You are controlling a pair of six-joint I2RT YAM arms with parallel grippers.
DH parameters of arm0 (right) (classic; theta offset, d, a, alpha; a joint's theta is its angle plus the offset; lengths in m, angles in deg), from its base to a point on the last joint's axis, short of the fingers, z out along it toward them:
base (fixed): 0 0 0 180
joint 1: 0 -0.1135 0.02 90
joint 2: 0 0 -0.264 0
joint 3: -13.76 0 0.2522 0
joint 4: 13.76 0 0.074 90
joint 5: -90 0 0 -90
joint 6: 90 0.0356 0 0
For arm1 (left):
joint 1: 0 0.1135 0.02 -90
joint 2: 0 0 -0.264 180
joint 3: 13.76 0 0.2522 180
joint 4: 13.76 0 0.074 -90
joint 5: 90 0 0 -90
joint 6: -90 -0.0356 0 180
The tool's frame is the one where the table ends.
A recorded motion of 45 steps. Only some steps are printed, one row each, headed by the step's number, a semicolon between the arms.
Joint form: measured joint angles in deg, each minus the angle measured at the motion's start. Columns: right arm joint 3, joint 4, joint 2, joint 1, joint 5, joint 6; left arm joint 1, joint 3, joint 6, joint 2, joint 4, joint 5.
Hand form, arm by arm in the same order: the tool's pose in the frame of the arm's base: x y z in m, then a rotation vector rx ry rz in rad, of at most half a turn. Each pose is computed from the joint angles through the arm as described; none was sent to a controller.
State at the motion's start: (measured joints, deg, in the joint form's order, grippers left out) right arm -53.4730 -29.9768 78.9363 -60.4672 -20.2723 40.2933; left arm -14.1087 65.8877 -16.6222 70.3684 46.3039 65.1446
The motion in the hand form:
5: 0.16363 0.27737 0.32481 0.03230 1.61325 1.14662; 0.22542 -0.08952 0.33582 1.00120 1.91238 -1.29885
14: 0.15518 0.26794 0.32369 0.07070 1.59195 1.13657; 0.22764 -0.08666 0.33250 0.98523 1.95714 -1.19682
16: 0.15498 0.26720 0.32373 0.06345 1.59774 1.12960; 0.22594 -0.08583 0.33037 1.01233 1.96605 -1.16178
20: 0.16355 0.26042 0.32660 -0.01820 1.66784 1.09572; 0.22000 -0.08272 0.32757 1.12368 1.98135 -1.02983
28: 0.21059 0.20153 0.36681 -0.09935 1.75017 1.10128; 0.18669 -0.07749 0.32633 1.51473 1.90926 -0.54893
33: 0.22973 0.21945 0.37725 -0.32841 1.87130 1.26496; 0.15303 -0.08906 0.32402 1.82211 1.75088 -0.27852
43: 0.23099 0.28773 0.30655 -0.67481 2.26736 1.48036; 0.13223 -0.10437 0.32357 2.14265 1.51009 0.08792
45: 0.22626 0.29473 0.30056 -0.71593 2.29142 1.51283; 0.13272 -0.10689 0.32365 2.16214 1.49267 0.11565
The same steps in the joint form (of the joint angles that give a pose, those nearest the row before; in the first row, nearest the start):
5: 1.18 -1.01 -0.07 -1.31 -1.18 0.66; 0.00 -0.06 2.25 0.00 -2.91 -1.60
14: 3.87 -2.23 -2.62 -2.16 -4.00 0.79; 0.46 -0.31 1.07 -0.02 -2.69 -6.21
16: 3.87 -1.60 -2.86 -2.12 -3.87 0.52; 0.46 -0.24 -1.66 -0.02 -0.81 -7.45
20: 2.23 5.51 -4.04 0.44 1.27 -0.79; 0.46 0.76 -11.26 -0.04 5.62 -12.04
28: -5.53 22.34 -8.83 16.92 21.83 -1.77; -2.62 -0.30 -34.03 -5.79 15.35 -30.05
33: -14.88 30.32 -2.10 18.82 38.80 -2.64; -11.69 -2.86 -43.87 -11.45 18.21 -42.73
43: -19.67 40.74 12.68 12.50 56.61 -3.69; -23.08 -3.19 -54.47 -13.29 19.76 -59.95
45: -19.67 40.94 13.66 11.36 58.31 -3.56; -23.93 -2.97 -55.08 -12.85 19.58 -61.29

